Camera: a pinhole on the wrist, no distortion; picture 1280 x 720 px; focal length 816.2 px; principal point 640.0 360.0 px. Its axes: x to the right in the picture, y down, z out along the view. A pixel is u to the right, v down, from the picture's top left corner.
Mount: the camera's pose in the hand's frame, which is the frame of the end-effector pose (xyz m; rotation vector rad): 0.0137 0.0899 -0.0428 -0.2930 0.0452 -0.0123
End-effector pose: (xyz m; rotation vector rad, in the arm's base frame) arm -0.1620 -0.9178 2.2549 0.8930 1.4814 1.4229
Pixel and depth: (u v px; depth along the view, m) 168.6 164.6 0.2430
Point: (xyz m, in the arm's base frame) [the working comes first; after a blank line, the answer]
In the camera's frame: -0.1403 -0.0582 0.2430

0.0697 -0.9371 2.3808
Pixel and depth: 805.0 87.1 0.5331
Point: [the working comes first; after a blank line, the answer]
In the camera's frame: 0.1078 -0.1782 0.5331

0.2579 -0.5881 2.3270
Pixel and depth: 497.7 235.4 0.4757
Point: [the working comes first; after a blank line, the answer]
In the camera's frame: -0.0829 -0.0726 0.4757

0.2497 -0.7870 2.4329
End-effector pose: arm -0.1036 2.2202 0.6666 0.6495 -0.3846 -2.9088
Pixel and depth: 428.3 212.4 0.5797
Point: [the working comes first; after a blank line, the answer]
In the camera's frame: -0.1504 -0.1048 0.5797

-0.2303 2.2070 1.2341
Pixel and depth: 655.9 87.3 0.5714
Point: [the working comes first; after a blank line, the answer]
In the camera's frame: 0.0111 -0.1909 0.5714

-0.3855 2.2634 1.1546
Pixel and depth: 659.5 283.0 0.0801
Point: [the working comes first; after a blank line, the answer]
In the camera's frame: 0.0019 -0.0076 0.0801

-0.1284 2.1231 0.7195
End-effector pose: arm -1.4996 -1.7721 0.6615 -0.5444 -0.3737 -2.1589
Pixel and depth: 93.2 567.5 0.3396
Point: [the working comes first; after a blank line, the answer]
In the camera's frame: -0.2275 0.0863 0.3396

-1.1058 -1.6822 0.8112
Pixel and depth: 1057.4 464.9 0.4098
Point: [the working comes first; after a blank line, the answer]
In the camera's frame: 0.2096 0.0527 0.4098

-1.3445 -1.9409 1.0817
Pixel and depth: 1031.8 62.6 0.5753
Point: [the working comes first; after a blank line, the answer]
In the camera's frame: 0.2762 -0.2096 0.5753

-1.4908 -1.7664 1.3026
